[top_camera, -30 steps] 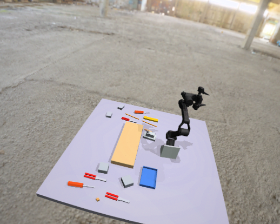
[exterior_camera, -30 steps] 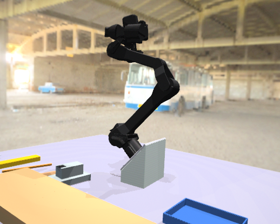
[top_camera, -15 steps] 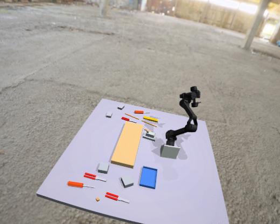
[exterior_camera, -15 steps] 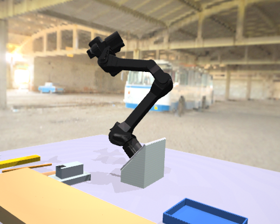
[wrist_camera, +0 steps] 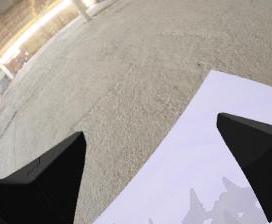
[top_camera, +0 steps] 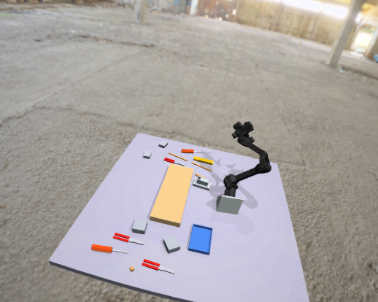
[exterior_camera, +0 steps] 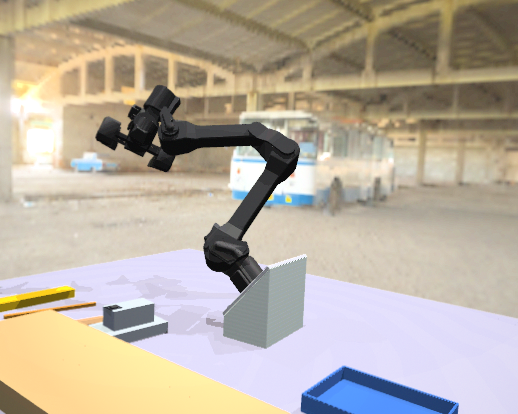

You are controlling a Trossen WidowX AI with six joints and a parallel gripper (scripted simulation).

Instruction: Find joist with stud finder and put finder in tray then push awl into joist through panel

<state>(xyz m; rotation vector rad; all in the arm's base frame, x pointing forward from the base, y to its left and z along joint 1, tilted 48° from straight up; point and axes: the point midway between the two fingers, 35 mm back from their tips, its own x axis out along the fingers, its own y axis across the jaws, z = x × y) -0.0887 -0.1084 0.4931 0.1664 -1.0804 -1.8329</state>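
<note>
The grey stud finder is 30 cm to the left of my gripper tip, 30 cm ahead of it and 27 cm below it. From my gripper tip the other things lie so: wooden-handled awl (31 cm below, 27 cm ahead, 23 cm to the left); then blue tray (76 cm to the left, 30 cm below, 28 cm ahead); then yellow bar (31 cm below, 28 cm ahead, 1 cm to the left).
</note>
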